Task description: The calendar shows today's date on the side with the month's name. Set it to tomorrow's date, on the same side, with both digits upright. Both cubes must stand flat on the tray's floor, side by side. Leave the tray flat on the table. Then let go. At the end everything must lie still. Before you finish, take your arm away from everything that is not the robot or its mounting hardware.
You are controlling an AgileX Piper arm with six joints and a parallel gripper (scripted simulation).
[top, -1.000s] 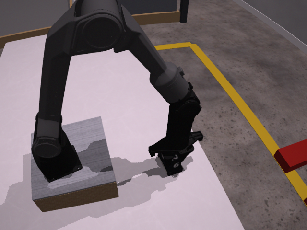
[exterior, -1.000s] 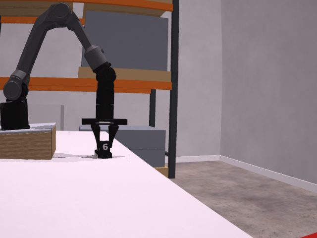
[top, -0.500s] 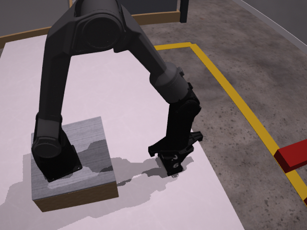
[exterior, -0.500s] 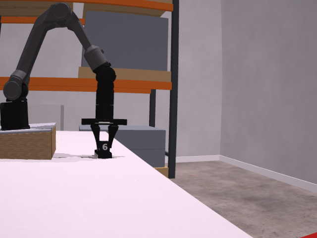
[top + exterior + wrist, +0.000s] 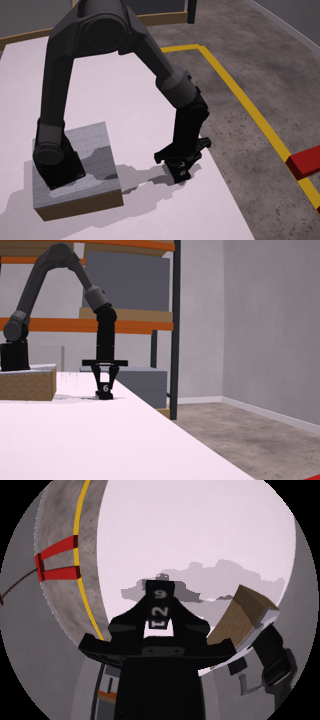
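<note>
Right now my hand is right at the cube. From my hand the other things lie so: black base: 2 cm to the left, 3 cm below.
</note>
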